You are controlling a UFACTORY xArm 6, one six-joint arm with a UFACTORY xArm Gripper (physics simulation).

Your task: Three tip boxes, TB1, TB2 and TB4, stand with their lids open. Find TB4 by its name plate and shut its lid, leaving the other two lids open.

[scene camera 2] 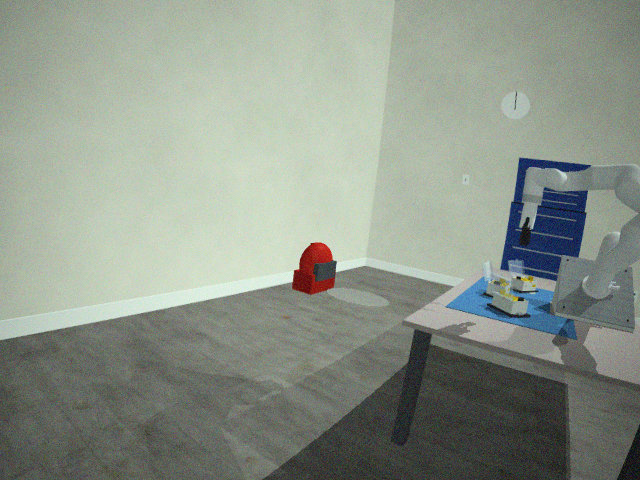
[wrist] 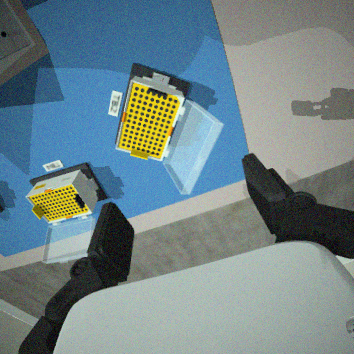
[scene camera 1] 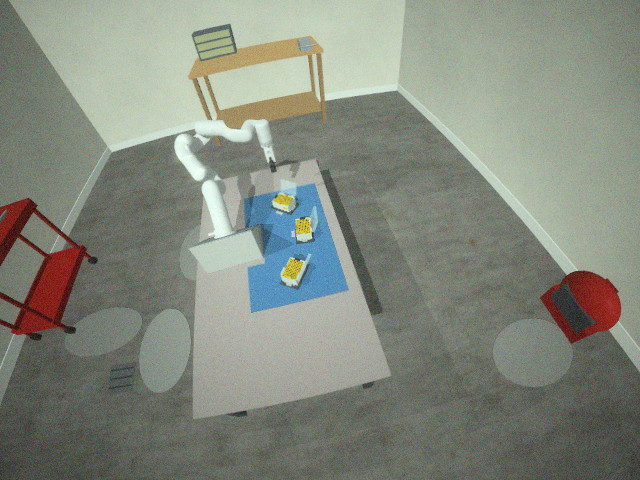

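Seen in the pictures: gripper, fingertip midpoint: (scene camera 2: 523, 244) (wrist: 181, 195) (scene camera 1: 273, 167); arm's base, origin of the base link: (scene camera 2: 595, 287) (scene camera 1: 225, 235).
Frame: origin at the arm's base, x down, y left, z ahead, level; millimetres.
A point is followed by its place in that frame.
Observation:
Three white tip boxes with yellow racks stand on the blue mat, their clear lids open. TB2 (scene camera 1: 284, 202) {x 75, y 186, z 379 mm} (wrist: 148, 120) {x 75, y 217, z 376 mm} is nearest the table's far end in scene camera 1; its name plate (wrist: 115, 103) {x 130, y 170, z 331 mm} is readable in the wrist view. The middle box (scene camera 1: 303, 228) {x 75, y -68, z 424 mm} (wrist: 59, 202) {x 74, y -47, z 426 mm} has a plate (wrist: 52, 165) {x 130, y -35, z 363 mm} too small to read surely. The third box (scene camera 1: 294, 271) {x 75, y -323, z 294 mm} is nearest in scene camera 1; its plate does not show, so I cannot tell which of these two is TB4. My gripper (scene camera 1: 272, 168) {x -150, y 260, z 373 mm} (scene camera 2: 525, 241) {x -150, y 260, z 373 mm} (wrist: 181, 195) {x -150, y 260, z 373 mm} is open and empty, high above the table's far end, apart from the boxes.
The blue mat (scene camera 1: 268, 299) {x 132, y -394, z 123 mm} lies on the pale table (scene camera 1: 289, 356) {x 135, y -706, z 143 mm}. The robot's pale base block (scene camera 1: 230, 253) {x 19, y -121, z 4 mm} (scene camera 2: 573, 294) {x 44, y 41, z 99 mm} stands beside the mat. A wooden bench (scene camera 1: 258, 54) stands behind the table, a red cart (scene camera 1: 54, 276) at the left, and a red helmet-shaped object (scene camera 1: 594, 302) (scene camera 2: 316, 268) on the floor.

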